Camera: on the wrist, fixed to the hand. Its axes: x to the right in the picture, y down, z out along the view.
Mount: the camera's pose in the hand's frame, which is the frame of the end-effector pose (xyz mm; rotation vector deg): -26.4 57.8 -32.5 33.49 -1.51 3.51
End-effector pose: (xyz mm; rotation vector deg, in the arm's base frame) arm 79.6 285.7 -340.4 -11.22 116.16 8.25
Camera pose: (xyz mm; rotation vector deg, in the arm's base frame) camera 51.2 338.2 -301.3 13.47 112.46 -23.15
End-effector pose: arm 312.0 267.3 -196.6 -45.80 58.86 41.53
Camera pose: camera 240.7 266.0 -194.9 -14.47 66.72 25.51
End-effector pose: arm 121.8 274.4 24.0 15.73 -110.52 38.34
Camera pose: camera 131.1 337.4 -8.3 33.71 -99.32 72.80
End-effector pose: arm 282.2 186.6 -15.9 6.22 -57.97 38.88
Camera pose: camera 264.3 232.4 -67.6 34.32 -46.89 58.24
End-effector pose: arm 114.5 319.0 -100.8 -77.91 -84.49 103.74
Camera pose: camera 167.8 293.8 -141.0 -62.37 -46.51 119.11
